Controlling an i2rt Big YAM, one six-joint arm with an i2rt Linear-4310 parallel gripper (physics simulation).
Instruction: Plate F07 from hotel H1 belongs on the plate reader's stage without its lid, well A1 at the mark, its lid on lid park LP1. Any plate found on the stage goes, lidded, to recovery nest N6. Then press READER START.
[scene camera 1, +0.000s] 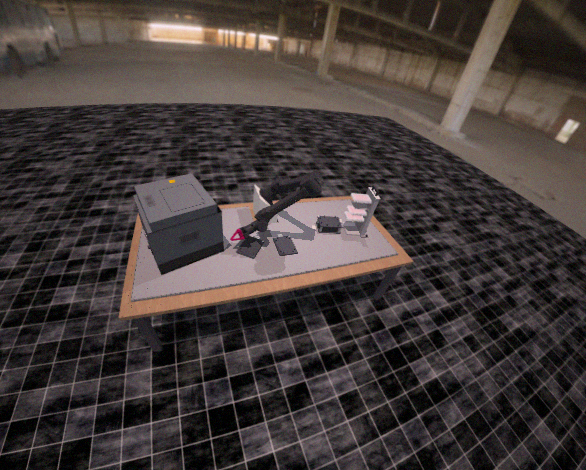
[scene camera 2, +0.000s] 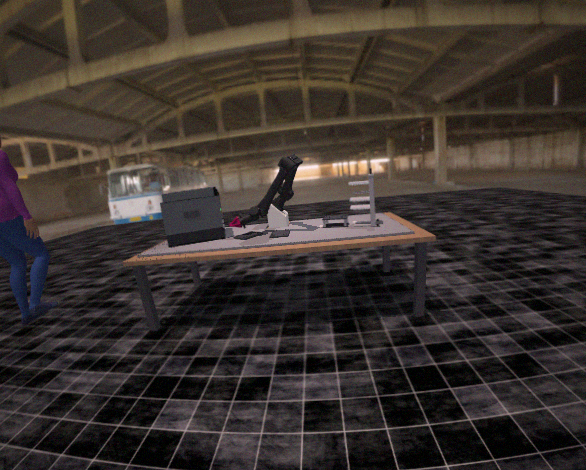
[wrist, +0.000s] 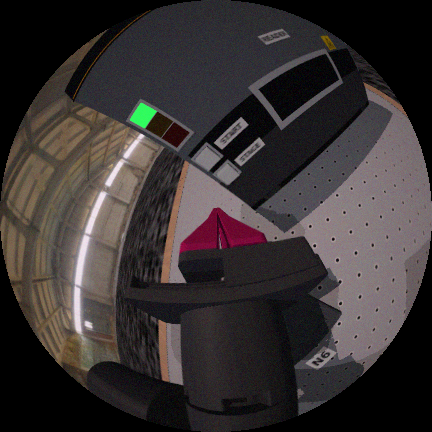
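Where they show: gripper, fingertip midpoint: (scene camera 1: 230, 239) (scene camera 2: 229, 225) (wrist: 216, 212); arm's base, link origin: (scene camera 1: 265, 198) (scene camera 2: 276, 206).
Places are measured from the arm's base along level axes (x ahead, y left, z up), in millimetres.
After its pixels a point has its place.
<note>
My gripper (scene camera 1: 236, 235) @(z -62, x 355, y -237 mm) (scene camera 2: 235, 222) @(z -62, x 355, y -237 mm) (wrist: 216, 212) @(z -62, x 355, y -237 mm) is shut and empty, its magenta fingertips meeting in a point. It is beside the grey plate reader (scene camera 1: 187, 237) @(z 51, x 454, y -459 mm) (scene camera 2: 192, 216) @(z 34, x 448, y -448 mm) (wrist: 190, 70) @(z 45, x 293, y -315 mm), apart from its pale START button (wrist: 207, 156) @(z -28, x 342, y -283 mm) and STAGE button (wrist: 227, 171) @(z -58, x 341, y -283 mm). The reader's indicator shows a lit green lamp (wrist: 143, 115) @(z 50, x 346, y -287 mm); the other two are dark. The front opening (wrist: 300, 90) @(z -43, x 219, y -353 mm) looks black; no stage or plate shows. The N6 label (wrist: 320, 358) @(z -147, x 243, y -68 mm) is behind the gripper, its nest partly hidden. Hotel post (scene camera 1: 370, 217) @(z 23, x 250, y 703 mm) (scene camera 2: 372, 202) @(z 6, x 249, y 701 mm) bears several pale plates or shelves; F07 cannot be identified.
Two dark flat pads (scene camera 1: 248, 248) @(z -136, x 357, y -132 mm) (scene camera 1: 285, 245) @(z -137, x 338, y 104 mm) lie between reader and hotel. A black holder (scene camera 1: 328, 224) (scene camera 2: 335, 222) stands near the hotel. The wooden table (scene camera 1: 270, 286) @(z -160, x 634, y -29 mm) (scene camera 2: 280, 252) @(z -176, x 639, y 182 mm) carries a perforated grey mat (scene camera 1: 220, 280) @(z -147, x 586, y -297 mm) (wrist: 370, 240) @(z -147, x 198, y -204 mm). A person (scene camera 2: 15, 220) stands left of the table.
</note>
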